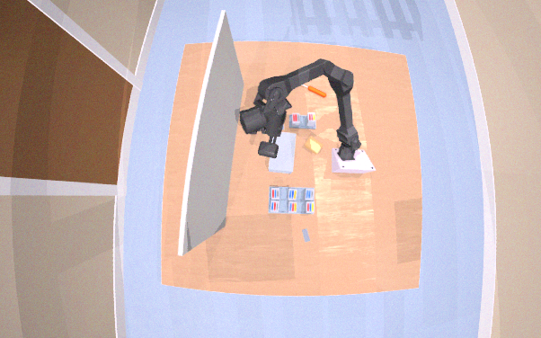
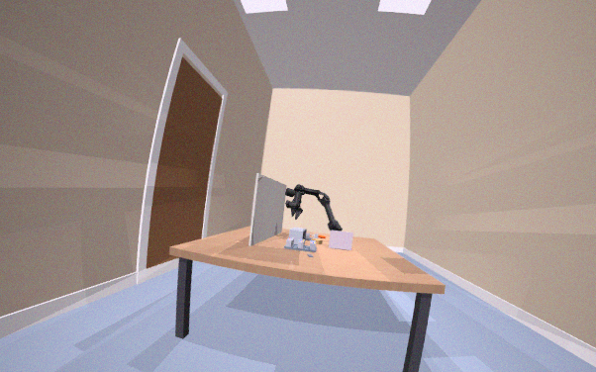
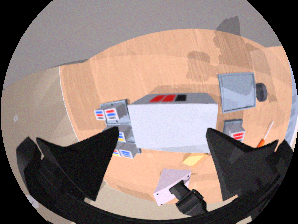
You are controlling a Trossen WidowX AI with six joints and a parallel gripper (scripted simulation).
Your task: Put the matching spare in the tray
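The low grey holder lies 17 cm below my gripper tip, 16 cm behind it and 14 cm to the right of it. Also, from my gripper tip: flat grey tray (17 cm to the right, 17 cm below, 2 cm behind); tall grey panel (18 cm ahead, 5 cm above, 3 cm to the right).
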